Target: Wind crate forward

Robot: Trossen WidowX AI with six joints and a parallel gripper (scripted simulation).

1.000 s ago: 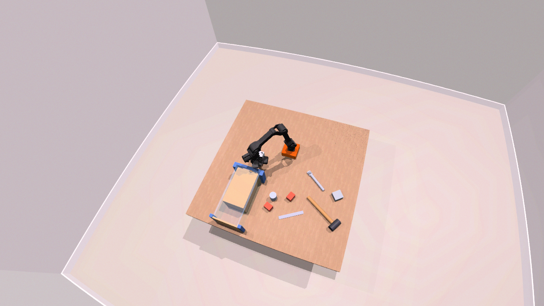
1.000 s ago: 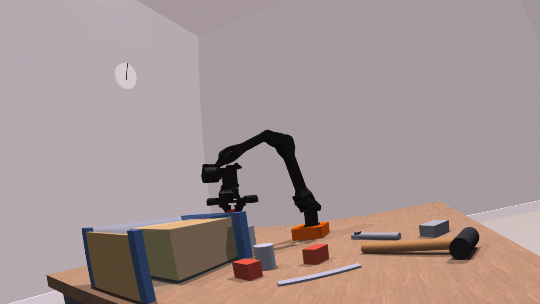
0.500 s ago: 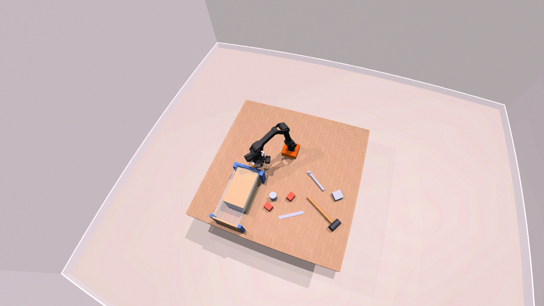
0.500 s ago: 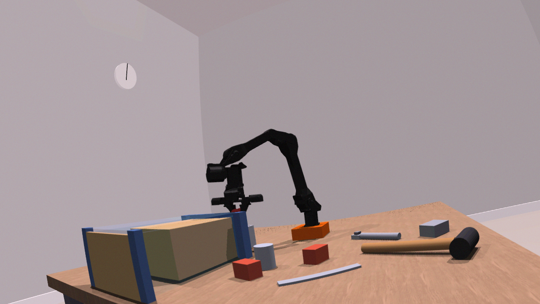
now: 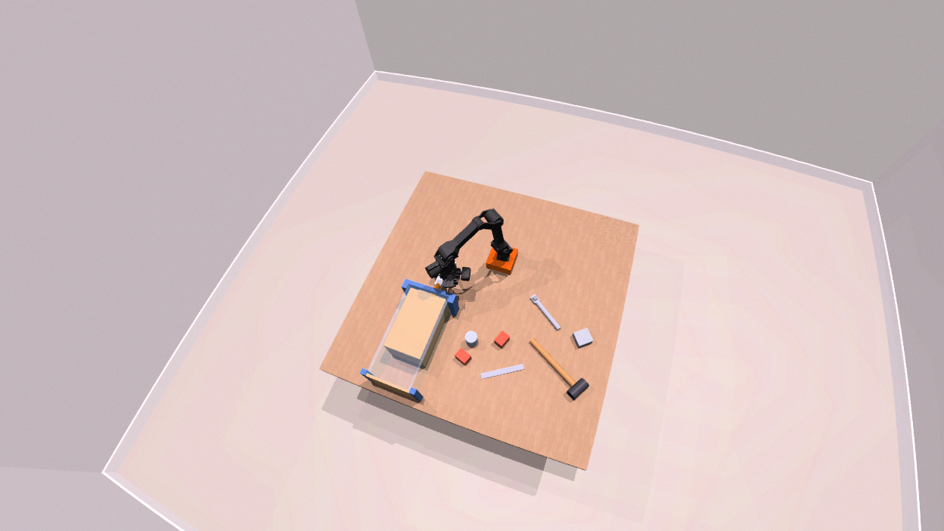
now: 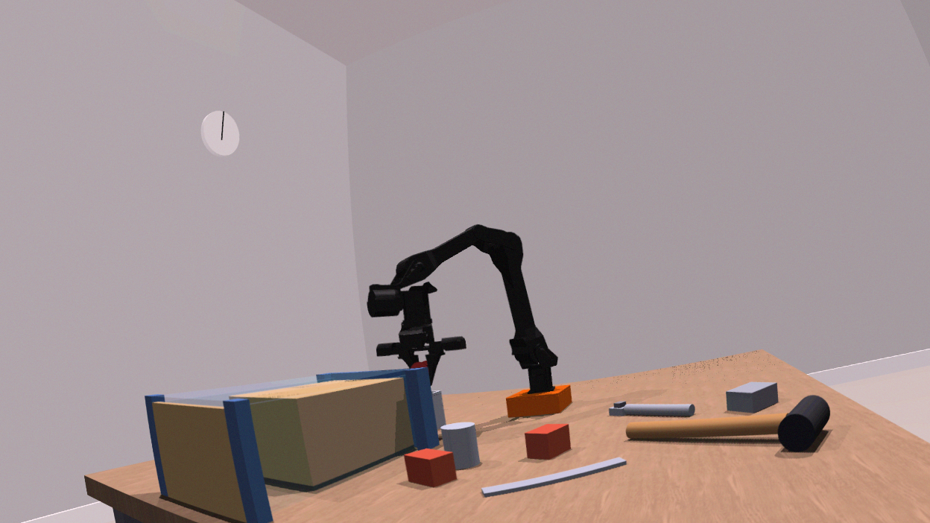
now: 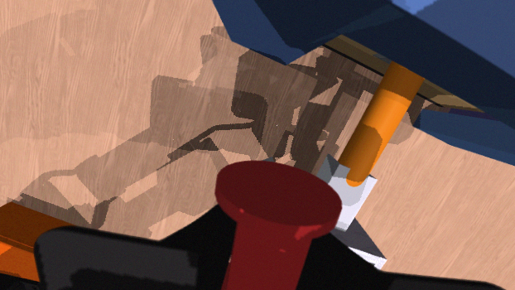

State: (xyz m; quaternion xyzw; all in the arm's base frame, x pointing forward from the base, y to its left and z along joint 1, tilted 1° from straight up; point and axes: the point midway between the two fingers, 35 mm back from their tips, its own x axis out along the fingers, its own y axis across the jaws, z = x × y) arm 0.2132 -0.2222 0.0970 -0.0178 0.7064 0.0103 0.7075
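The blue frame bar is 8 cm ahead of my gripper tip, 9 cm to the right of it and 1 cm below it. Also, from my gripper tip: grey winch handle: 3 cm behind, 2 cm to the right, 1 cm below; red knob: 2 cm above; grey winch: 10 cm behind, 6 cm to the right, 8 cm below.
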